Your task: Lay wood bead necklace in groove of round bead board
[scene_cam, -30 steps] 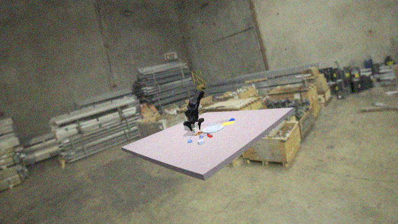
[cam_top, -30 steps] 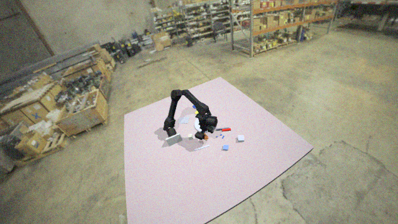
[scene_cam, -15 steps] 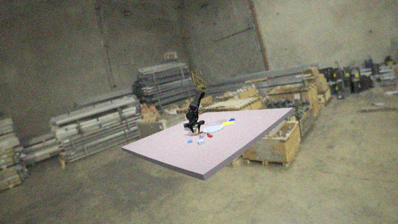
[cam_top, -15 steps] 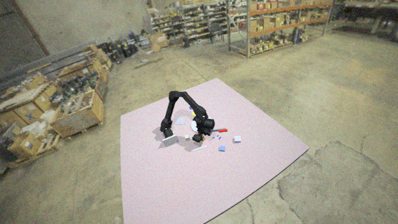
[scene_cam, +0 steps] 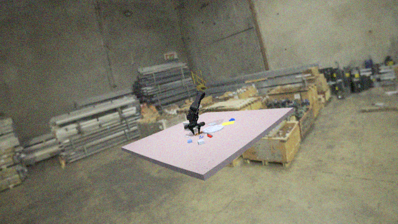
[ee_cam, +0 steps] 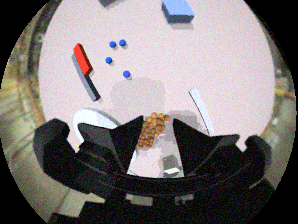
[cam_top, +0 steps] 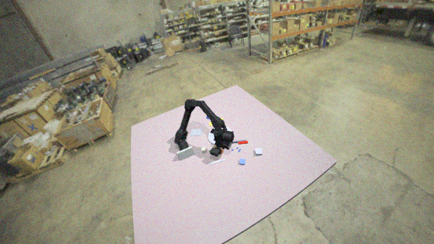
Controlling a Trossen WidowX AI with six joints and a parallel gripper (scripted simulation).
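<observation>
My gripper tip is now 60 mm to the left of the white stick, 60 mm past it and 10 mm above it. Also, from my gripper tip: cream cube (120 mm behind, 60 mm to the left, 10 mm above); then red-handled tool (160 mm ahead, 20 mm to the left); then blue block (140 mm to the right, 100 mm ahead).
</observation>
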